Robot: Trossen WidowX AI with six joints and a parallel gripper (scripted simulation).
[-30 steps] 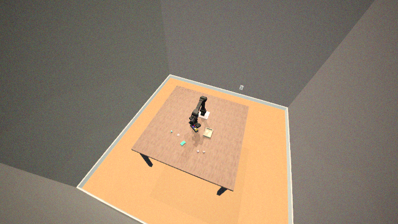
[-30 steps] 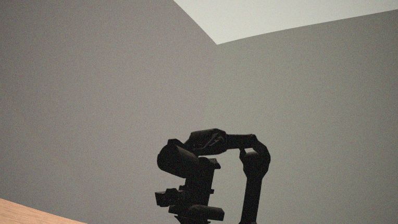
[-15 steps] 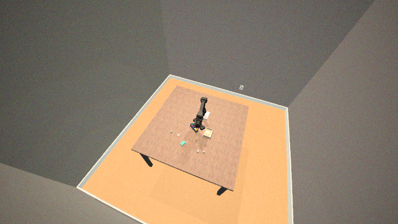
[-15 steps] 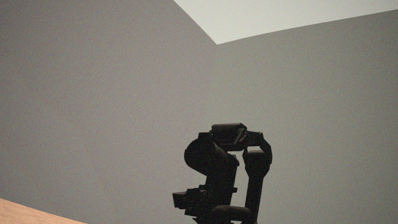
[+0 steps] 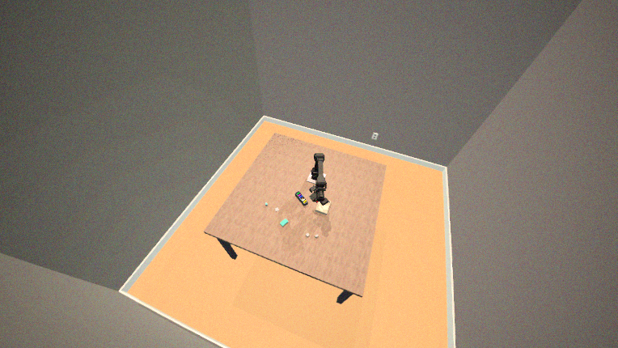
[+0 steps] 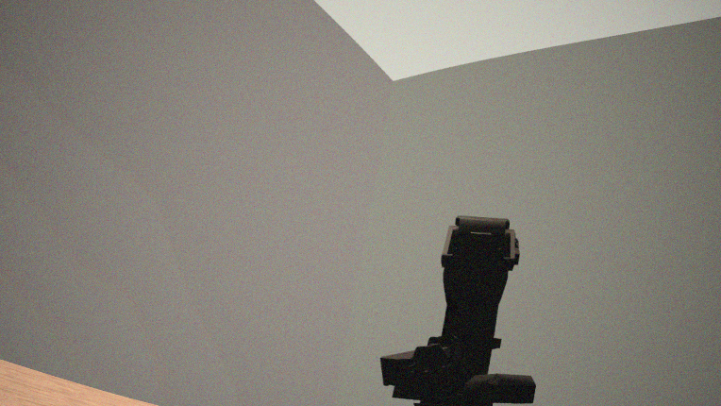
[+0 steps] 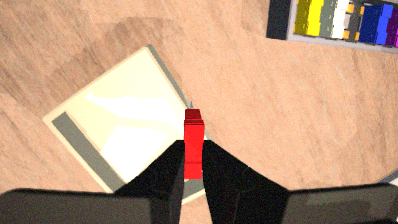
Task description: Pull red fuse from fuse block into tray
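My gripper tip is now 1 cm above the red fuse. The rest, counted from my gripper tip: white fuse 13 cm to the right, 7 cm below; then tan tray 9 cm below, 5 cm to the left, 1 cm behind; then yellow fuse 11 cm to the right, 7 cm below, 1 cm ahead.
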